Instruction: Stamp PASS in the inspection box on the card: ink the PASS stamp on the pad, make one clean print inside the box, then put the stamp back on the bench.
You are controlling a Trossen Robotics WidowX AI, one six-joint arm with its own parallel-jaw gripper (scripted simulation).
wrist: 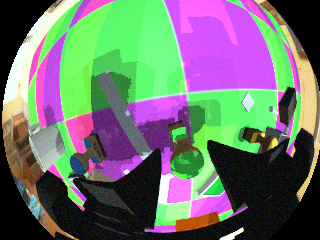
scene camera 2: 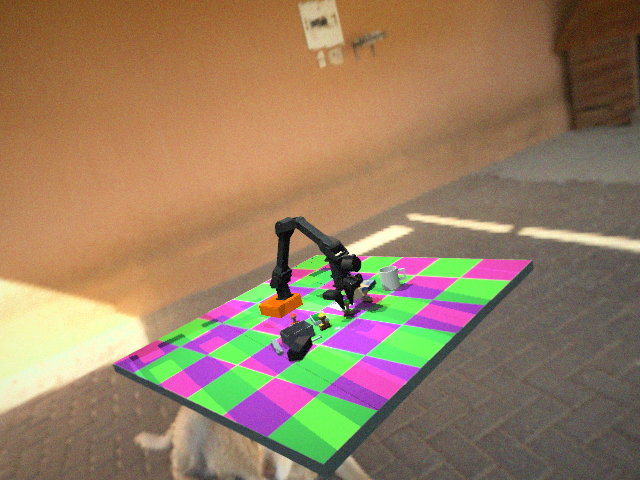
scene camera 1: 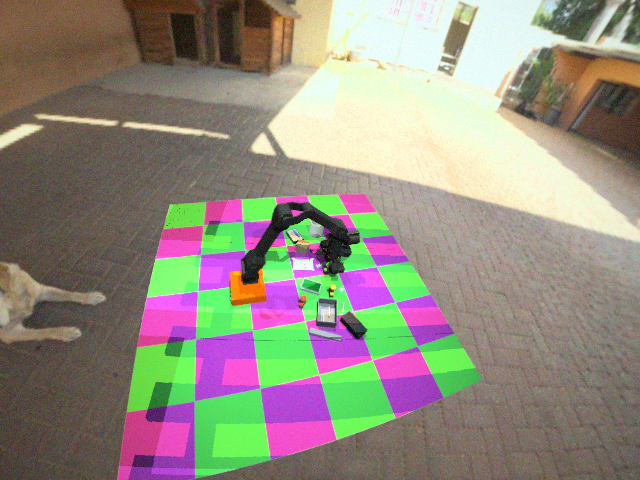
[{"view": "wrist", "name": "my gripper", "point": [184,148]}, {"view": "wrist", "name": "white mug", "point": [47,146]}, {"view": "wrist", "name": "blue-knobbed stamp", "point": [94,150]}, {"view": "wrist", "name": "green-knobbed stamp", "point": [186,161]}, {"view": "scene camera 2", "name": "my gripper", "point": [347,307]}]
